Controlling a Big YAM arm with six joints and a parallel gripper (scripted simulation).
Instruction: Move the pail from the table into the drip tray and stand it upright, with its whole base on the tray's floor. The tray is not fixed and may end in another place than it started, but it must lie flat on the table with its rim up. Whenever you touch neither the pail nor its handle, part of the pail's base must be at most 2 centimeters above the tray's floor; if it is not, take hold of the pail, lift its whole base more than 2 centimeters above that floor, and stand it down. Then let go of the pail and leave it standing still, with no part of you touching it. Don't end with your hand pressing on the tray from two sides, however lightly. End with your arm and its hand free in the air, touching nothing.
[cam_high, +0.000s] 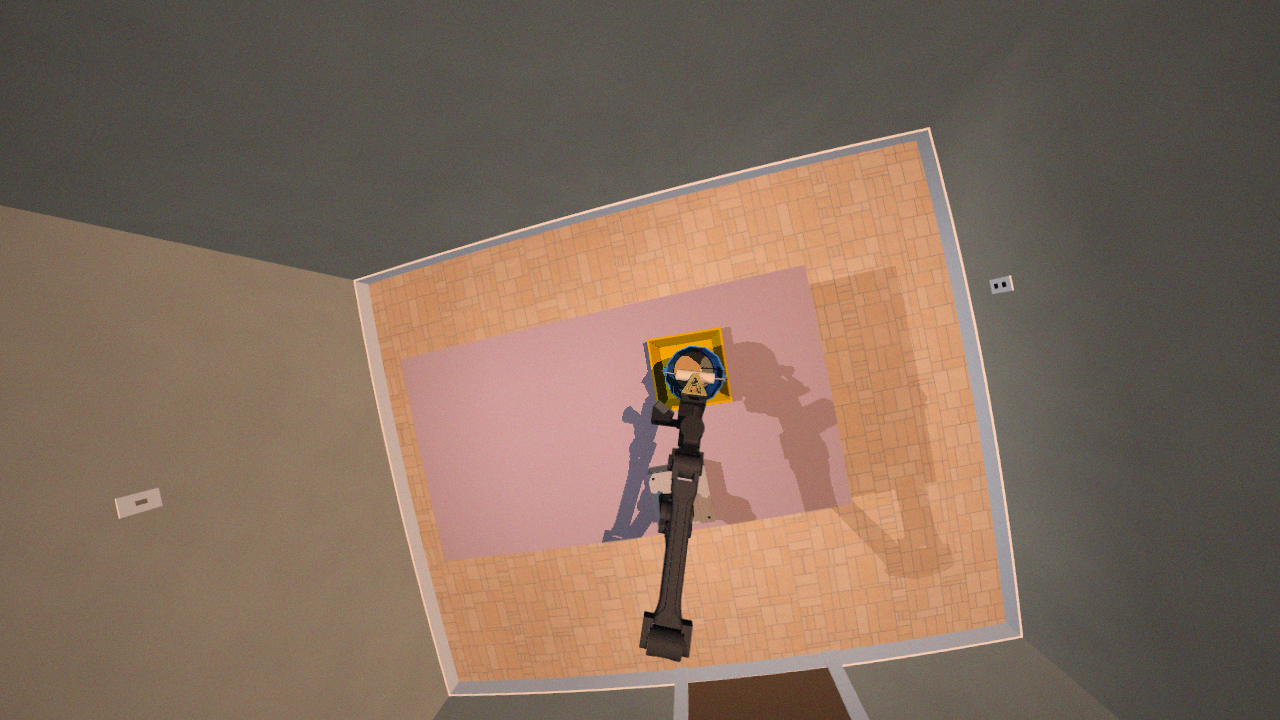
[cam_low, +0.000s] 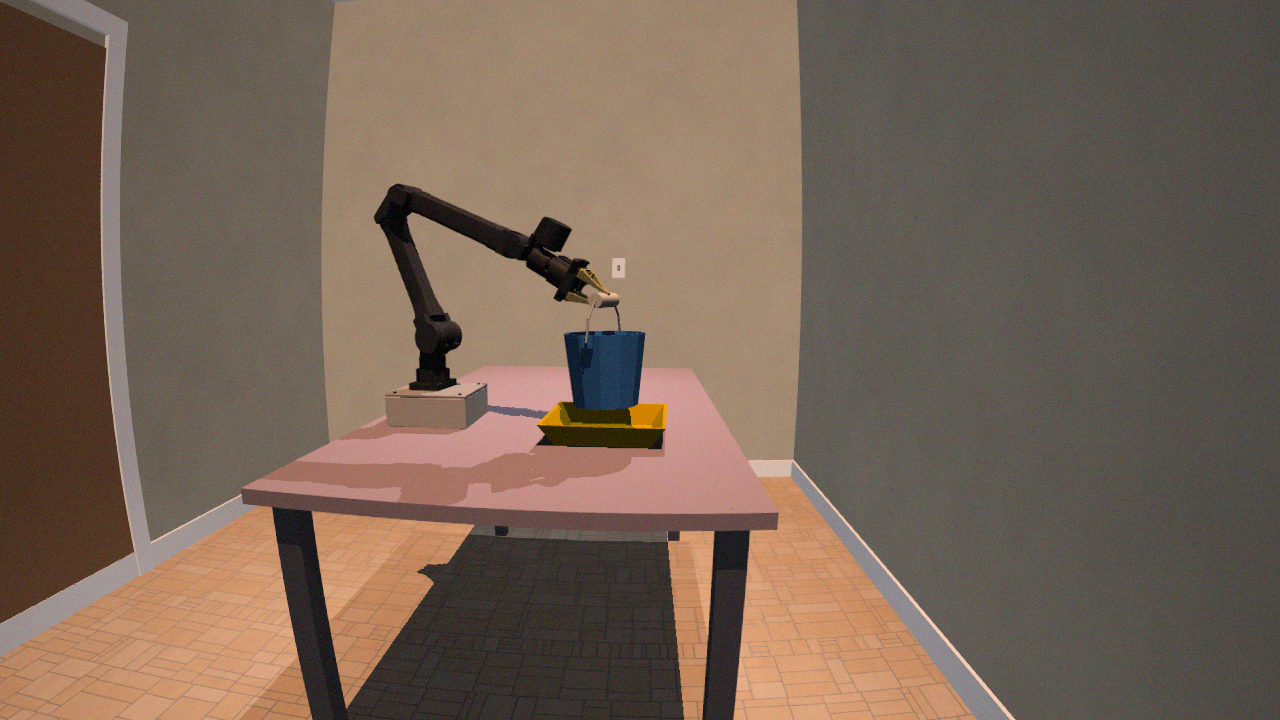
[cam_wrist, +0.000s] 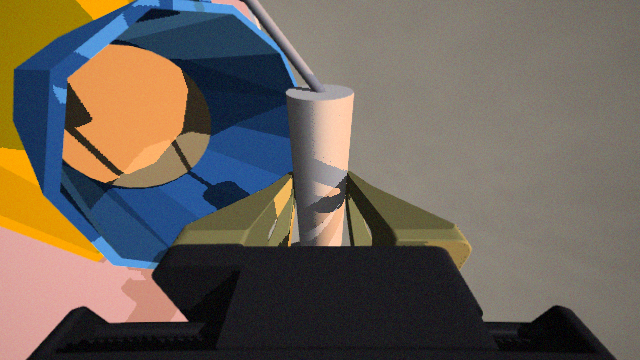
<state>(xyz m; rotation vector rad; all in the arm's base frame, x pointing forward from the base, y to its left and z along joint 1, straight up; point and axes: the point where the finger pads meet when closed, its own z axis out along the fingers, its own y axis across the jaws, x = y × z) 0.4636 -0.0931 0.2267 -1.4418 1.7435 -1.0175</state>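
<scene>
Right now the blue pail is 1 cm ahead of my hand and 10 cm below it. The rest, counted from my hand: yellow drip tray 1 cm ahead, 1 cm to the left, 29 cm below; pail handle 3 cm below.
</scene>
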